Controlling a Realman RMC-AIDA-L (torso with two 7-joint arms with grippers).
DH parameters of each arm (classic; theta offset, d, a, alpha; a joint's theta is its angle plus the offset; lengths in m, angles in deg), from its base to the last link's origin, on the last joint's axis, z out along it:
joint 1: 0 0.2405 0 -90
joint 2: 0 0 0 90
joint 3: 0 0.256 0 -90
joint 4: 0 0 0 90
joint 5: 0 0.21 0 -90
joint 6: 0 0 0 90
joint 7: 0 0.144 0 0
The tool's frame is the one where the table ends.
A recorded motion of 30 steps. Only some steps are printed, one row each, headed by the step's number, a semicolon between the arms.
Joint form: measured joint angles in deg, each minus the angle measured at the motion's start. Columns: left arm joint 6, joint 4, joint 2, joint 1, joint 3, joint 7, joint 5; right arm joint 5, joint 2, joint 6, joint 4, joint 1, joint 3, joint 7.
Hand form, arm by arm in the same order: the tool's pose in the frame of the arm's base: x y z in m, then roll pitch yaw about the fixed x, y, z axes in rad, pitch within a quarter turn. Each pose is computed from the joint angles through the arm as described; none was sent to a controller.
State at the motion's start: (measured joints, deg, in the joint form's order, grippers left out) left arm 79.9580 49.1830 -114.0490 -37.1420 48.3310 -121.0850 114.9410; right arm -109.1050 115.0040 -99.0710 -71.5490 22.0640 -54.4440 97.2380
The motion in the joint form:
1: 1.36 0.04 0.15 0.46 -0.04 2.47 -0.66; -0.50 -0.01 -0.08 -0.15 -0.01 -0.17 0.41
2: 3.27 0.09 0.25 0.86 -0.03 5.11 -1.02; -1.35 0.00 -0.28 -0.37 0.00 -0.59 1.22
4: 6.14 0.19 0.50 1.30 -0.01 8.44 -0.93; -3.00 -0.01 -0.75 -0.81 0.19 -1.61 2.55
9: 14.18 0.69 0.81 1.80 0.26 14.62 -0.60; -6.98 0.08 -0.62 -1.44 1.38 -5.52 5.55
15: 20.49 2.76 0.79 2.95 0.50 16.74 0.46; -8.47 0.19 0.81 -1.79 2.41 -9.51 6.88
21: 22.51 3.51 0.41 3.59 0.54 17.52 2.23; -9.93 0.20 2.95 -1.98 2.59 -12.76 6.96
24: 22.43 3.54 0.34 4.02 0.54 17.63 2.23; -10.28 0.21 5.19 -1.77 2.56 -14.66 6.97
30: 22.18 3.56 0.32 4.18 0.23 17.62 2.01; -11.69 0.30 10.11 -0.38 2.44 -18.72 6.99
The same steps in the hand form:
1: -0.2166 0.3968 0.0524 -3.0071 -0.4958 0.7726; 0.2177 0.3149 0.0748 -2.9508 0.3173 -0.2235
2: -0.2170 0.3914 0.0521 -3.0138 -0.4799 0.7284; 0.2184 0.3141 0.0731 -2.9616 0.3008 -0.2383
4: -0.2181 0.3839 0.0519 -3.0251 -0.4498 0.6703; 0.2187 0.3127 0.0695 -2.9832 0.2650 -0.2580
9: -0.2153 0.3640 0.0503 -3.0990 -0.3836 0.5540; 0.2153 0.3133 0.0559 -3.0273 0.1683 -0.2836
15: -0.2159 0.3462 0.0522 3.1215 -0.3325 0.5021; 0.2078 0.3159 0.0434 -3.0478 0.1125 -0.2671
21: -0.2199 0.3380 0.0499 3.1008 -0.2969 0.4938; 0.2066 0.3176 0.0337 -3.0440 0.0650 -0.2465
24: -0.2223 0.3365 0.0495 3.1020 -0.2979 0.4991; 0.2064 0.3200 0.0278 -3.0303 0.0503 -0.2378
30: -0.2230 0.3369 0.0504 3.1079 -0.3071 0.5027; 0.2106 0.3239 0.0129 -3.0050 0.0096 -0.2336

